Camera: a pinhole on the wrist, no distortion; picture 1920 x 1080 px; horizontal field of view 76.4 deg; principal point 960.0 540.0 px. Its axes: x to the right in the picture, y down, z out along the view. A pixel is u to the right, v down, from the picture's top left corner.
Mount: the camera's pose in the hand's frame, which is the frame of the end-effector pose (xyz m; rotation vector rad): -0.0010 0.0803 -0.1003 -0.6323 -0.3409 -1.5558
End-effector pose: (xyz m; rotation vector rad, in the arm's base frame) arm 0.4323 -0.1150 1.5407 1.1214 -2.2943 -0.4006
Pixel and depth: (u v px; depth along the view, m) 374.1 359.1 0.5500
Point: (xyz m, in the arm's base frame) -0.0839 0.2514 1.6852
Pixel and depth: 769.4 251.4 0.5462
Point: -0.0352 0.2030 1.5134
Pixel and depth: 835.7 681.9 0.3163
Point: 0.1307 -0.0136 1.6072
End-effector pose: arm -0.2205 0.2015 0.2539 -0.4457 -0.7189 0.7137
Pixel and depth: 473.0 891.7 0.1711
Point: -0.2694 0.4124 0.1453
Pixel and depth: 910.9 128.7 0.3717
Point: -0.5379 0.4043 0.1830
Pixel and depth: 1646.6 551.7 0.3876
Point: -0.4752 0.3848 0.4418
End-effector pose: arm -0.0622 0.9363 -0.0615 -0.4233 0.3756 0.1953
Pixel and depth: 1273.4 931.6 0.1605
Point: -0.0103 1.0832 -0.1045
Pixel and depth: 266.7 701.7 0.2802
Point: -0.0719 1.2844 -0.2067
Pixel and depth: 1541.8 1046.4 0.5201
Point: 0.3146 1.2921 0.1188
